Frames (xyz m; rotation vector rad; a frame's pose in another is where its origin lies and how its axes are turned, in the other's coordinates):
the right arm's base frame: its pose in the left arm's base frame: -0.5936 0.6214 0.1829 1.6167 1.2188 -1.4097
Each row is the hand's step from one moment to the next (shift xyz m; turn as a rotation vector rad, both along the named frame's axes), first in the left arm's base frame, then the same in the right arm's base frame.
Working: the left arm's base frame: its pose in the right arm's base frame: 0.0323 0.7864 0.3905 -1.6167 -1.2188 1.4097

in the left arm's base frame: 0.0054 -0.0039 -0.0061 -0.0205 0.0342 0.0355
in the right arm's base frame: 0.0050 0.0070 0.0028 -0.0268 -0.0343 -0.0309
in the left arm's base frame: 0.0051 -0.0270 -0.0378 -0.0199 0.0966 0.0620
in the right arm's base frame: 0.0309 0.0176 0.0303 -0.0389 -0.0578 -0.0933
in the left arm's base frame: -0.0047 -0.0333 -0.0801 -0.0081 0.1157 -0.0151
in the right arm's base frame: 0.0709 0.0146 0.0480 0.0403 -0.0462 -0.0996
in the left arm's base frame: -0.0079 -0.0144 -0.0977 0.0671 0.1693 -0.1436
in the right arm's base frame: 0.0923 0.0067 0.0355 0.1762 0.0174 -0.1498
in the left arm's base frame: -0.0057 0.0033 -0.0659 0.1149 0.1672 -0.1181
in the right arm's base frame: 0.0651 -0.0003 0.0122 0.1501 0.0604 -0.1701
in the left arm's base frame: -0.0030 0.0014 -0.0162 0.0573 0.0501 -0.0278
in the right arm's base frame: 0.0162 -0.0018 0.0030 0.0372 0.0387 -0.0607
